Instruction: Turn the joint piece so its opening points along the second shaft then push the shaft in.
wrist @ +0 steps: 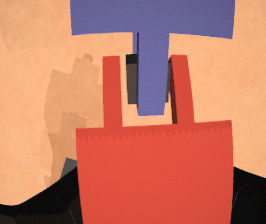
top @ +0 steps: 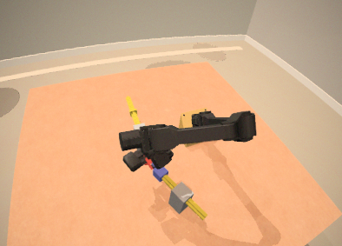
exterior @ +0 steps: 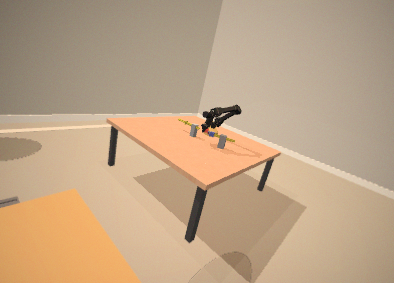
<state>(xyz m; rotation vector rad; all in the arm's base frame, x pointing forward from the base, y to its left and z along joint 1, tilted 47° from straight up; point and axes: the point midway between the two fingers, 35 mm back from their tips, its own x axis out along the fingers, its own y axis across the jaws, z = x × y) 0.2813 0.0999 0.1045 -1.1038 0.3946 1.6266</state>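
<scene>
Right now my gripper tip is 3 cm below the red joint piece, 2 cm to the right of it and 1 cm past it.
</scene>
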